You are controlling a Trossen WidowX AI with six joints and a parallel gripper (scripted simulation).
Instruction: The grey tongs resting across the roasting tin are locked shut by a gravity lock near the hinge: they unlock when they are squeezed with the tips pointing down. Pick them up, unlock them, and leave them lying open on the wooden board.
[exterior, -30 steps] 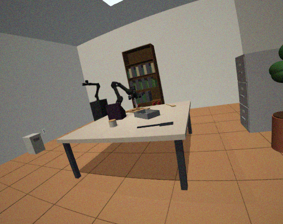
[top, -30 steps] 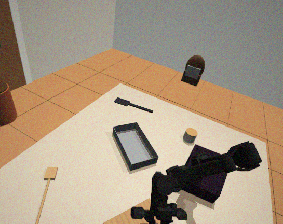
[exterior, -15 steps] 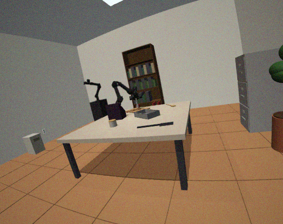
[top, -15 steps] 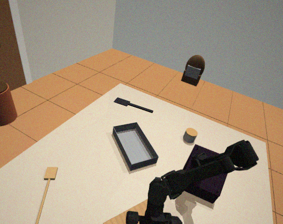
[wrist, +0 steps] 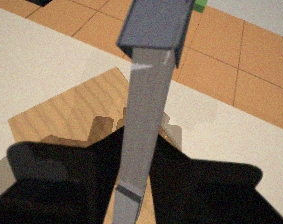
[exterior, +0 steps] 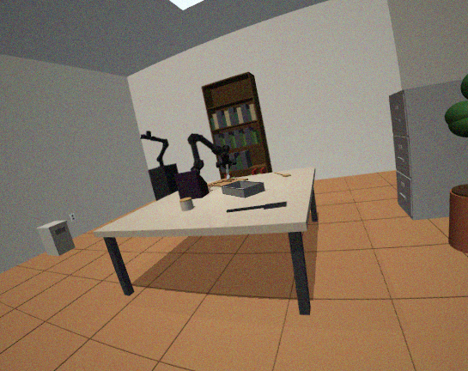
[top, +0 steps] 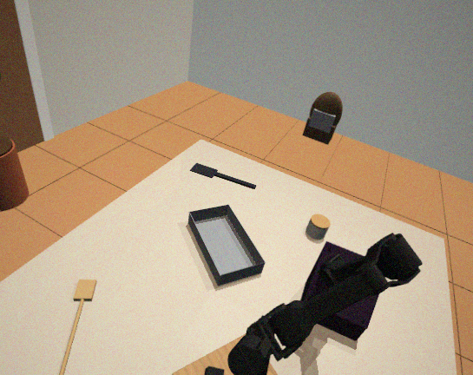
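Now: gripper tip 110 mm above the wooden board, 60 mm to the left of it and 20 mm past it. Round my gripper tip: black spatula: 880 mm to the right, 530 mm ahead, 110 mm below; grey roasting tin: 500 mm to the right, 300 mm ahead, 90 mm below; small cork-lidded jar: 790 mm to the right, 80 mm below, 20 mm ahead.
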